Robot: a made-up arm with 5 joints.
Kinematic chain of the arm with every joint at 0, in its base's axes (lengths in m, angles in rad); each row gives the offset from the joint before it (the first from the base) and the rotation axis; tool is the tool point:
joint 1: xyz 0 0 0.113 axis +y
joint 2: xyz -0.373 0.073 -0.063 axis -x
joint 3: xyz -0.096 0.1 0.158 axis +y
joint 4: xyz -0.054 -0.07 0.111 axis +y
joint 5: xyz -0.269 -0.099 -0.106 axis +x
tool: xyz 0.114 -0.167 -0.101
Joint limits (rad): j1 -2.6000..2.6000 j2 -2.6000..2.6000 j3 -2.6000..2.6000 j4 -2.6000..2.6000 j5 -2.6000..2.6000
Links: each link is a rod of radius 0.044 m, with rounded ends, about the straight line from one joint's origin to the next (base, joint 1, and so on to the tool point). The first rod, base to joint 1, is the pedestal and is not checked.
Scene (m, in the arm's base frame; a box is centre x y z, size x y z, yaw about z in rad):
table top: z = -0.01
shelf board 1: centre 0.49 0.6 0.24 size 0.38 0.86 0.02 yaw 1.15
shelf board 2: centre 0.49 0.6 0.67 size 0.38 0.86 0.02 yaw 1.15
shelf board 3: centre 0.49 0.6 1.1 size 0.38 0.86 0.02 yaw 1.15
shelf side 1: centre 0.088 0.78 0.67 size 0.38 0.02 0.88 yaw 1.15
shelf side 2: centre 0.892 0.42 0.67 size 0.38 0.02 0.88 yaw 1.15
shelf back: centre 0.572 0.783 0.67 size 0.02 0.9 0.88 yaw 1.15
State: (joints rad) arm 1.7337 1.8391 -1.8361 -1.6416 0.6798
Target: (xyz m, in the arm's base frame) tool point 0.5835 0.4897 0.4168
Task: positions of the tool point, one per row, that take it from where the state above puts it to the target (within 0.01 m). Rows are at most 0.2 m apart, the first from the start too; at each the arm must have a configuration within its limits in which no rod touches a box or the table.
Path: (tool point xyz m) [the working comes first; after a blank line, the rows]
Joints at the target: 2.6000 1.6503 -1.7004 -2.1936 0.6751
Straight joint move there: touches shelf board 2.

1: 0.1836 0.4720 0.5771
2: 0.3052 0.4110 0.5228
3: 0.3988 0.3193 0.4670
4: 0.4569 0.2068 0.4168
5: 0.5056 0.3485 0.3862
6: 0.5356 0.4493 0.3915
7: 0.5835 0.4897 0.4168

